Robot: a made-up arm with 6 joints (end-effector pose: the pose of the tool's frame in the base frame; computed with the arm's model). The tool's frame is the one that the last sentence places. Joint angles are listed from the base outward.
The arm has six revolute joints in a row. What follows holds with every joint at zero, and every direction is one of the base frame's.
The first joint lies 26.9 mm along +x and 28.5 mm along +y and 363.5 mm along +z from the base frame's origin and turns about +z.
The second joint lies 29.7 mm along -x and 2.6 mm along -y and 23.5 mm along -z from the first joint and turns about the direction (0.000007, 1, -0.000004).
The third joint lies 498.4 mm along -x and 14.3 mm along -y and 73.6 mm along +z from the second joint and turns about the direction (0.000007, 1, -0.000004).
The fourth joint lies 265.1 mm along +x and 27 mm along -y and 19.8 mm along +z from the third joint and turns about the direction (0.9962, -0.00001, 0.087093).
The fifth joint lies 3.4 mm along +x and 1.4 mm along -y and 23.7 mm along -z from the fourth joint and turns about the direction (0.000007, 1, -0.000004).
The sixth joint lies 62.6 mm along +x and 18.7 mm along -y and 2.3 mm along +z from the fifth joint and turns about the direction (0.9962, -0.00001, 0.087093).
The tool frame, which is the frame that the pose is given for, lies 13.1 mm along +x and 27.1 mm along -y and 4.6 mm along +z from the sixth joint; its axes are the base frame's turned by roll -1.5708, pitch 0 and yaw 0 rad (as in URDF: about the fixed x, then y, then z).
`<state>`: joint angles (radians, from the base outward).
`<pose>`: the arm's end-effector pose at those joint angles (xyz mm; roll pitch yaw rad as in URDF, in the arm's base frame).
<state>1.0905 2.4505 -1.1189 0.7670 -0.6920 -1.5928</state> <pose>341.1 447.0 312.2 -2.9486 0.6406 0.4093</pose>
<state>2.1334 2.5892 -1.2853 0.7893 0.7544 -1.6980</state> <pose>-230.0 457.2 202.6 -0.4878 1.0632 -2.0422</pose>
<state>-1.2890 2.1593 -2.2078 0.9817 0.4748 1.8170</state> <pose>220.7 -576.4 692.8 1.2298 0.0496 -0.8661</pose>
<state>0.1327 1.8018 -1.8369 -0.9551 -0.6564 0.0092</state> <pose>504.8 39.0 896.1 -2.6572 -0.4236 0.6370</pose>
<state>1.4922 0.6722 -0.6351 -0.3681 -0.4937 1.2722</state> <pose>102.3 -4.2 721.5 -0.7557 -0.4484 1.7611</pose>
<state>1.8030 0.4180 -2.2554 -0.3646 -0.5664 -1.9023</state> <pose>202.0 -542.8 898.5 -0.5463 -0.6228 -1.4896</pose>
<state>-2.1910 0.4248 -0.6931 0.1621 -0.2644 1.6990</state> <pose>45.1 154.3 696.6 0.2538 -0.6405 -2.1392</pose>
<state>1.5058 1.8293 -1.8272 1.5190 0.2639 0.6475</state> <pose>46.3 536.4 781.6 0.5685 -0.1159 1.8436</pose>
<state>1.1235 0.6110 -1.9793 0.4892 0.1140 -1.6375</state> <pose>-71.6 -298.8 1027.2 -2.6208 -1.3179 1.0187</pose>
